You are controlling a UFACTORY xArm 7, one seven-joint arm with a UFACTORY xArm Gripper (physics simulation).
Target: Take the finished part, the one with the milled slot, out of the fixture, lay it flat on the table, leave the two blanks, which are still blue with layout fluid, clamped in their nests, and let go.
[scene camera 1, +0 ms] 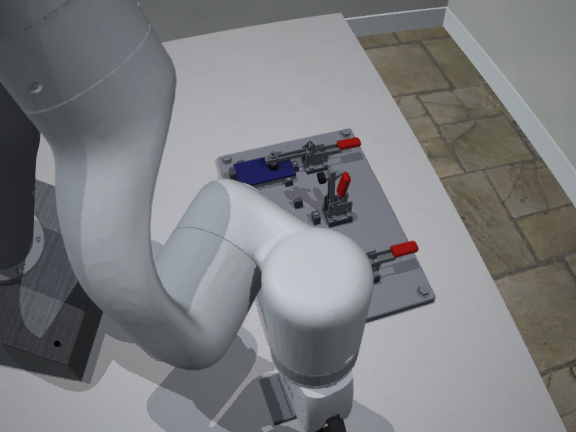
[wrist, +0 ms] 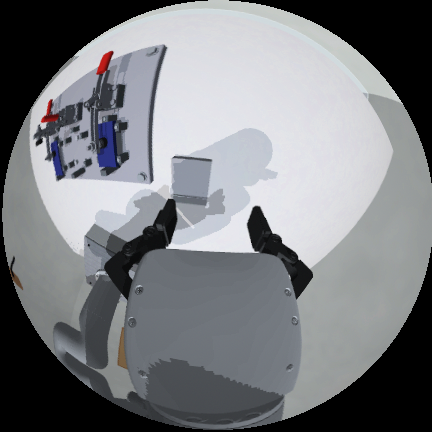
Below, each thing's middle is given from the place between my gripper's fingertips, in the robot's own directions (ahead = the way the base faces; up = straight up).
Right now my hand is 80 mm above the finished part [wrist: 190,175], 40 mm to the right of it and 10 mm past it. The rest, counted from my hand: fixture plate [scene camera 1: 375,226]: 290 mm to the left, 90 mm ahead, 80 mm below.
